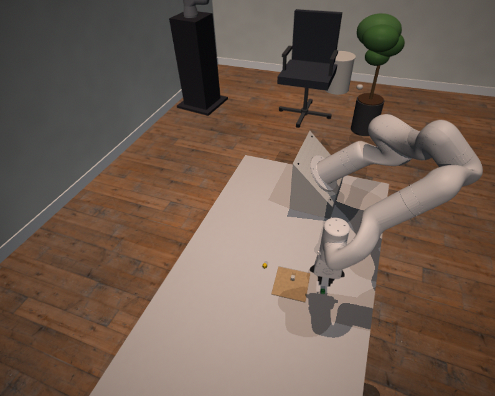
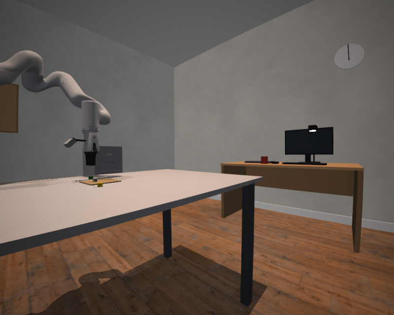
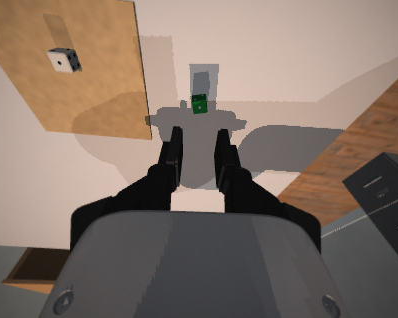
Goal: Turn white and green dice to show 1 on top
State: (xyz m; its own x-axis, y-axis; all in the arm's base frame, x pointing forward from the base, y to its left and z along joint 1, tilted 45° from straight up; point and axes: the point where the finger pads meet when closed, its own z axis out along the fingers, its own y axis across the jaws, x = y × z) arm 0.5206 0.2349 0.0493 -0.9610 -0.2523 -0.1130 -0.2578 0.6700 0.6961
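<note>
My gripper is now 90 mm above the green die. The rest, counted from my hand: mat: 20 mm ahead, 130 mm to the right, 90 mm below; white die: 130 mm to the right, 80 mm below; yellow die: 10 mm behind, 270 mm to the right, 90 mm below.
</note>
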